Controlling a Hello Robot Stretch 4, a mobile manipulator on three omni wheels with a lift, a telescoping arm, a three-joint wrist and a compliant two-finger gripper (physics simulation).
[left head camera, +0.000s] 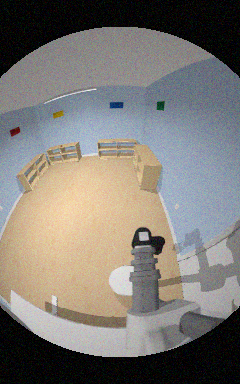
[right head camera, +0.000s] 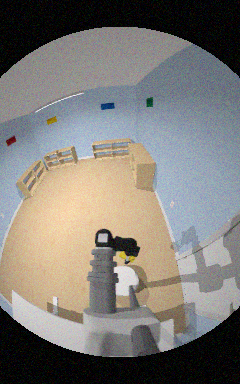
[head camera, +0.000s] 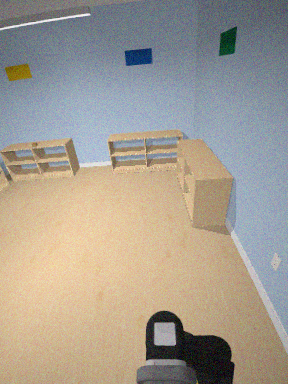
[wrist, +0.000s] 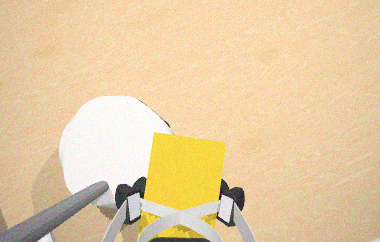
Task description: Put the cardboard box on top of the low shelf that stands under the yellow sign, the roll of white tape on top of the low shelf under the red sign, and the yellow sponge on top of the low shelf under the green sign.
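Places are measured from the robot's base along level axes (x ahead, y left, z up), in metres.
Where they show: gripper, between the fingertips: (right head camera: 128, 256) (wrist: 180, 192); robot's base, origin of its link: (left head camera: 125, 279) (right head camera: 121, 279) (wrist: 126, 148).
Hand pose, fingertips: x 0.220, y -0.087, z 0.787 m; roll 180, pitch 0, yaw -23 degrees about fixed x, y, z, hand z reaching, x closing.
Things, the pixels of their centre, and the offset from my fingertips.
- yellow sponge, middle of its body: (wrist: 181, 190) 0.004 m ahead, 0.006 m left, 0.025 m up
- wall outlet, middle of its body: (head camera: 275, 262) 0.721 m ahead, 0.688 m right, 0.414 m down
My gripper (wrist: 180, 192) is shut on the yellow sponge (wrist: 185, 165) (right head camera: 126, 256), held above the floor. The green sign (head camera: 228, 41) (left head camera: 160, 105) (right head camera: 149, 102) hangs on the right wall above a low shelf (head camera: 212, 200) (left head camera: 149, 176) (right head camera: 145, 176). The yellow sign (head camera: 18, 72) (left head camera: 58, 114) (right head camera: 52, 120) is above a low shelf (head camera: 73, 157) at the far left, with a small brown spot on top, too small to identify. The red sign (left head camera: 15, 131) (right head camera: 11, 141) is above the leftmost low shelf (left head camera: 25, 182). I cannot make out the cardboard box or white tape.
A blue sign (head camera: 138, 56) (left head camera: 116, 105) hangs above another low shelf (head camera: 146, 134) in the far right corner, close to the green sign's shelf. My white round base (wrist: 112, 145) (left head camera: 121, 281) is below the arm. A wall outlet (head camera: 276, 261) is on the right wall.
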